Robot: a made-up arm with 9 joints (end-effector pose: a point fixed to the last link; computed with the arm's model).
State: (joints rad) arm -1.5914 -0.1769 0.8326 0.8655 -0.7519 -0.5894 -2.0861 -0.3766 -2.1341
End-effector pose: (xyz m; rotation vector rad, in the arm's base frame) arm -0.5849 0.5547 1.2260 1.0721 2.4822 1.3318
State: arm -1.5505 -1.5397 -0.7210 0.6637 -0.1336 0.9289 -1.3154 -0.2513 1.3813
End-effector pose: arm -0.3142 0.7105 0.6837 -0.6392 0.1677 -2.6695
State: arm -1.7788 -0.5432 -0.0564 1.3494 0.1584 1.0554 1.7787 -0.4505 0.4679
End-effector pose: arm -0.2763 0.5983 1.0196 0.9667 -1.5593 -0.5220
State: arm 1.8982 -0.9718 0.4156 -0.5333 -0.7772 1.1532 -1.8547 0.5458 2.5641
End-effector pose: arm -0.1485 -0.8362 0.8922 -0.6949 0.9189 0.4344
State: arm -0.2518 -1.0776 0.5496 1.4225 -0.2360 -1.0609 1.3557 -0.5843 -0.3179
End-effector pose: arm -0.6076 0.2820 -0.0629 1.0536 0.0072 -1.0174
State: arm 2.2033 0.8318 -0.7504 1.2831 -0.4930 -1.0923 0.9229 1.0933 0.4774
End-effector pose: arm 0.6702 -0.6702 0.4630 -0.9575 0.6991 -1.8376
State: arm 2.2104 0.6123 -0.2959 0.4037 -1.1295 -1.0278 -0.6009 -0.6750 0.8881
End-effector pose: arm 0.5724 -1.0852 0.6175 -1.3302 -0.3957 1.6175
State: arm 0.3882 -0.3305 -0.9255 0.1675 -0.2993 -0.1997 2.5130 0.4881 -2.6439
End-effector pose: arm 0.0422 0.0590 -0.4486 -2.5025 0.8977 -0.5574
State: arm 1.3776 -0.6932 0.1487 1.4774 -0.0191 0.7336 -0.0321 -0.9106 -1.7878
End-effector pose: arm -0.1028 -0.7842 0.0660 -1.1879 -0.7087 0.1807
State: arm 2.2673 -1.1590 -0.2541 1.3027 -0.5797 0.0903 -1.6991 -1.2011 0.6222
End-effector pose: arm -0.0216 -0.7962 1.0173 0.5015 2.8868 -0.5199
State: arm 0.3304 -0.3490 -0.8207 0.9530 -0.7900 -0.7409 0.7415 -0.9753 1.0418
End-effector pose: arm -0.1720 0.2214 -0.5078 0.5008 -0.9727 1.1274
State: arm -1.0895 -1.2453 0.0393 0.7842 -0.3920 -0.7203 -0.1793 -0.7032 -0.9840
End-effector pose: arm -0.6842 0.7615 0.2771 2.0587 0.4537 0.4207
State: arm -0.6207 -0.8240 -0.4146 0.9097 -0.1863 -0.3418 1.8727 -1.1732 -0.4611
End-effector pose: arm -0.4270 0.7808 0.0861 1.0613 -0.7647 -1.3128
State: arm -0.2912 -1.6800 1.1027 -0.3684 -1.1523 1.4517 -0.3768 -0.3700 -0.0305
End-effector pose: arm -0.2693 -0.3581 -0.0809 -2.0160 0.5266 0.1375
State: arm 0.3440 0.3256 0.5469 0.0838 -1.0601 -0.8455 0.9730 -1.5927 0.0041
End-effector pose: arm -0.5492 0.2294 -0.6313 -1.0509 0.0229 -1.3373
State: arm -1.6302 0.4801 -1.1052 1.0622 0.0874 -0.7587 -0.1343 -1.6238 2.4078
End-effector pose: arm 0.2917 0.6160 0.9590 0.1748 -0.7778 1.9089
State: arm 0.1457 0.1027 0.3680 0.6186 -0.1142 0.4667 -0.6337 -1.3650 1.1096
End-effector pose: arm -0.4197 0.3038 -0.3944 0.5989 2.0259 1.3838
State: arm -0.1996 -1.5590 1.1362 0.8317 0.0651 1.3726 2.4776 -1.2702 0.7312
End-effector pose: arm -0.3144 -0.1072 -0.1484 -0.6391 -1.4033 2.2897
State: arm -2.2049 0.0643 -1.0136 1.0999 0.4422 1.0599 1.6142 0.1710 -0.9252
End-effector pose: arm 0.1329 0.2031 1.2003 0.2865 -2.0828 -1.9714
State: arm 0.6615 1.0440 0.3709 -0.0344 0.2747 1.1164 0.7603 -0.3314 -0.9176
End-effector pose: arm 0.1396 -0.0425 -0.5536 -1.4595 -0.4687 -0.1652
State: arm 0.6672 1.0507 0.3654 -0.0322 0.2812 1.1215 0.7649 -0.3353 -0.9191
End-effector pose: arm 0.1472 -0.0495 -0.5509 -1.4734 -0.4788 -0.1618
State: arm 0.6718 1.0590 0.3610 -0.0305 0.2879 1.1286 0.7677 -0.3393 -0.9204
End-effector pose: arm 0.1549 -0.0550 -0.5482 -1.4873 -0.4841 -0.1602
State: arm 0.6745 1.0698 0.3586 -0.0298 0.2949 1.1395 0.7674 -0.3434 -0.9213
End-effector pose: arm 0.1626 -0.0578 -0.5455 -1.5010 -0.4804 -0.1614
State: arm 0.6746 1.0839 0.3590 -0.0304 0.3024 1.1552 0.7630 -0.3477 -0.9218
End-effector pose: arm 0.1702 -0.0570 -0.5429 -1.5142 -0.4651 -0.1663
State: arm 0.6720 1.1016 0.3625 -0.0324 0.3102 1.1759 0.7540 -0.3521 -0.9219
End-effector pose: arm 0.1778 -0.0523 -0.5404 -1.5264 -0.4371 -0.1754
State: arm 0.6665 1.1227 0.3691 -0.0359 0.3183 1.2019 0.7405 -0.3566 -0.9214
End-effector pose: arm 0.1854 -0.0438 -0.5381 -1.5372 -0.3959 -0.1879
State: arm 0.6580 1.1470 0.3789 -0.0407 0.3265 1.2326 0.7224 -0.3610 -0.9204
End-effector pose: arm 0.1930 -0.0312 -0.5358 -1.5453 -0.3421 -0.2037
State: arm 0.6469 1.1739 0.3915 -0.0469 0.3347 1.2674 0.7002 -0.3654 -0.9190
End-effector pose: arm 0.2005 -0.0153 -0.5335 -1.5507 -0.2771 -0.2215
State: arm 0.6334 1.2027 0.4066 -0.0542 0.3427 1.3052 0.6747 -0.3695 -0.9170
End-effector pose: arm 0.2081 0.0035 -0.5309 -1.5522 -0.2028 -0.2400
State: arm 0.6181 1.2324 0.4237 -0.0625 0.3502 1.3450 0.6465 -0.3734 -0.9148
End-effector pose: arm 0.2155 0.0246 -0.5282 -1.5501 -0.1219 -0.2580
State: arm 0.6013 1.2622 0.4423 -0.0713 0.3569 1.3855 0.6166 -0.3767 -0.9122
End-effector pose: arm 0.2226 0.0473 -0.5251 -1.5437 -0.0369 -0.2746
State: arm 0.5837 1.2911 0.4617 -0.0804 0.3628 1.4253 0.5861 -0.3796 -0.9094
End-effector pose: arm 0.2294 0.0708 -0.5218 -1.5336 0.0486 -0.2886
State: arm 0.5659 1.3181 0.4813 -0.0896 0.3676 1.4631 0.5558 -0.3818 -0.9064
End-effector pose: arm 0.2356 0.0943 -0.5182 -1.5203 0.1322 -0.2998
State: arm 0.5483 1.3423 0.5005 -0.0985 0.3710 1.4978 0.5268 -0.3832 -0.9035
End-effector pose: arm 0.2408 0.1173 -0.5146 -1.5046 0.2109 -0.3081
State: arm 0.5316 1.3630 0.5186 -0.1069 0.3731 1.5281 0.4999 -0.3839 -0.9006
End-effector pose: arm 0.2449 0.1390 -0.5110 -1.4873 0.2824 -0.3136
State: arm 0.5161 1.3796 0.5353 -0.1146 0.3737 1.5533 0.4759 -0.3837 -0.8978
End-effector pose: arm 0.2474 0.1591 -0.5078 -1.4692 0.3450 -0.3167
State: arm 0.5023 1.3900 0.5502 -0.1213 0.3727 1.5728 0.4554 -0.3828 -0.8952
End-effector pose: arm 0.2475 0.1775 -0.5054 -1.4519 0.3970 -0.3163
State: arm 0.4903 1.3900 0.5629 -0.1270 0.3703 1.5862 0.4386 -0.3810 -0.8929
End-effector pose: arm 0.2433 0.1945 -0.5044 -1.4374 0.4363 -0.3094
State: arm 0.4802 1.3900 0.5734 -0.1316 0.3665 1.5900 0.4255 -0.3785 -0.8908
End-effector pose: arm 0.2388 0.2086 -0.5037 -1.4201 0.4640 -0.3084
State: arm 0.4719 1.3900 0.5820 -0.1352 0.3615 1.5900 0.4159 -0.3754 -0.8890
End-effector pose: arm 0.2346 0.2202 -0.5031 -1.4030 0.4845 -0.3104
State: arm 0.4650 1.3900 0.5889 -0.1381 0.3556 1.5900 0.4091 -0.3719 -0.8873
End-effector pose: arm 0.2309 0.2299 -0.5024 -1.3880 0.5016 -0.3131
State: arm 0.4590 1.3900 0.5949 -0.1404 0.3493 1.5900 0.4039 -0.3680 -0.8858
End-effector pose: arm 0.2275 0.2384 -0.5016 -1.3741 0.5164 -0.3163
